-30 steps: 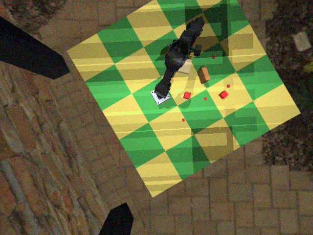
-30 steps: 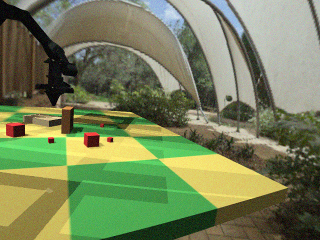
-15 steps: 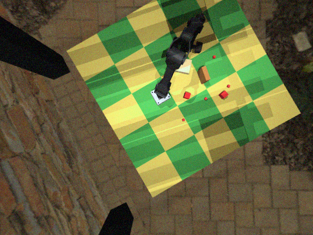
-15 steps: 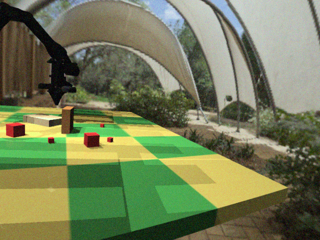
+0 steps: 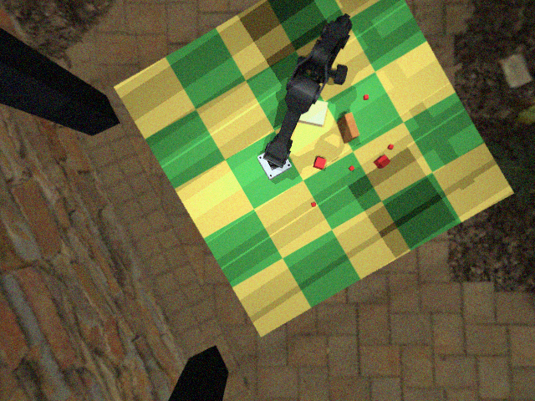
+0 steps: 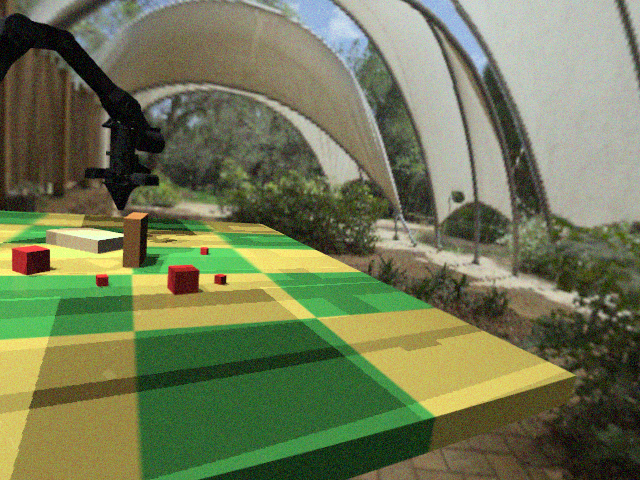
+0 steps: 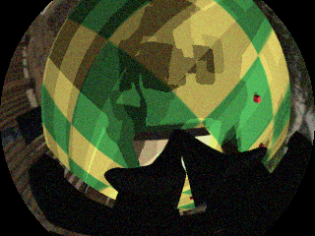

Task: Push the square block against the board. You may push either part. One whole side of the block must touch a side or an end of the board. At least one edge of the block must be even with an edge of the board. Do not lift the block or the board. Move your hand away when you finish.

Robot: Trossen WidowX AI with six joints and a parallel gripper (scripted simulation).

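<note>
Now: the square block 220 mm to the right of my gripper tip, 50 mm ahead of it and 30 mm below it. Also, from my gripper tip: board 70 mm to the right, 60 mm below, 60 mm behind.
</note>
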